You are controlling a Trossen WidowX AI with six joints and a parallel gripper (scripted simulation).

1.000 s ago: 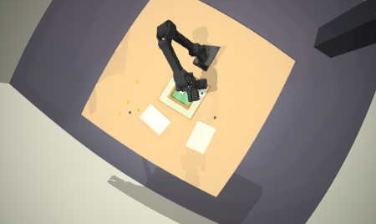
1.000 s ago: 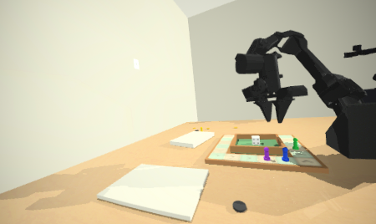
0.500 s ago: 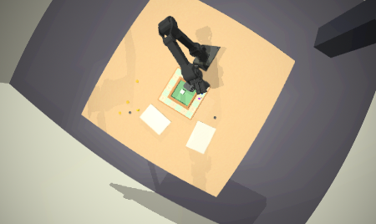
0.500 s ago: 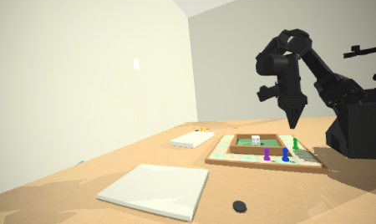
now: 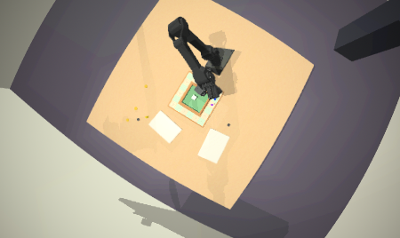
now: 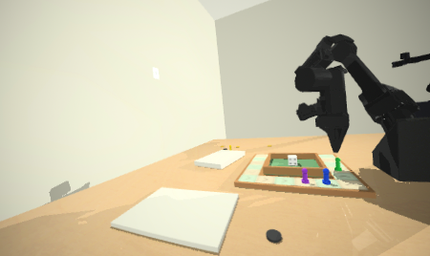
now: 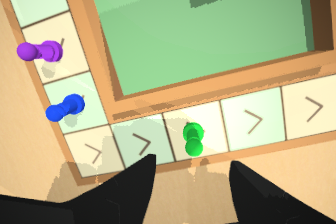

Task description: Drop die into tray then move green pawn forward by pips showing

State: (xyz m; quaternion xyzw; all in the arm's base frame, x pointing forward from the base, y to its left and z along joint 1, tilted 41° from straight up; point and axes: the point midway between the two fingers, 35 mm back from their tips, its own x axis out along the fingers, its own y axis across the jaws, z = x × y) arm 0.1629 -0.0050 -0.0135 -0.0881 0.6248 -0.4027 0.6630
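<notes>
The green pawn lies 40 mm below my gripper tip. The rest, counted from my gripper tip: green tray 100 mm ahead, 60 mm below, 40 mm to the right; blue pawn 80 mm to the left, 50 mm ahead, 40 mm below; white die 100 mm ahead, 50 mm to the right, 40 mm below.
</notes>
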